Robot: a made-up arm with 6 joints. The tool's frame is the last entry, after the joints.
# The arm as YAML. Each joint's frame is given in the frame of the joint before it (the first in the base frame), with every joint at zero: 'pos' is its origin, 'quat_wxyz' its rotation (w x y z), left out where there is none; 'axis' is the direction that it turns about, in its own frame. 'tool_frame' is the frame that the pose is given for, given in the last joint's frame.
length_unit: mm
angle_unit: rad
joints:
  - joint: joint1
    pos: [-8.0, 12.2, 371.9]
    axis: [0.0, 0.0, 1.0]
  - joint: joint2
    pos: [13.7, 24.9, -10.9]
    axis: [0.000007, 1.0, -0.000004]
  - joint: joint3
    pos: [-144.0, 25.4, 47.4]
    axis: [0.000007, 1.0, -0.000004]
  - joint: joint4
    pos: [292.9, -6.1, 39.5]
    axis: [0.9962, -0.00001, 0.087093]
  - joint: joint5
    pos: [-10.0, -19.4, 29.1]
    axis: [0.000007, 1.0, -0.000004]
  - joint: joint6
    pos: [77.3, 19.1, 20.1]
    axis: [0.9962, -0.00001, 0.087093]
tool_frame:
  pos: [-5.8, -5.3, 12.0]
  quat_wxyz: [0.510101, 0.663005, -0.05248, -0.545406]
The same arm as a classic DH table. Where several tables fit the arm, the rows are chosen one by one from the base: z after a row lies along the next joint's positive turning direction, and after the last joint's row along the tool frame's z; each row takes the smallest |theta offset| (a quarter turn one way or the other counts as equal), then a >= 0, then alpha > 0; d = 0 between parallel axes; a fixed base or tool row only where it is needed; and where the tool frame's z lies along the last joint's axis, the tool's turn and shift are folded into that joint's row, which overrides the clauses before.
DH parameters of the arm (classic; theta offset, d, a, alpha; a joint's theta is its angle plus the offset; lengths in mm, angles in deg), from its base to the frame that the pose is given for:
base (fixed): -56.75 0 -14.6 0
joint1: 56.75 361 13.7 -90
joint2: 18.22 0 -151.6 0
joint3: 66.78 44.2 -13.8 90
joint4: 0 287.8 -29.9 -90
joint5: 0 -0.3 -13.3 90
joint6: -16.43 84.2 -10.5 139.8
tool (fixed): 31.75 13.3 0 0

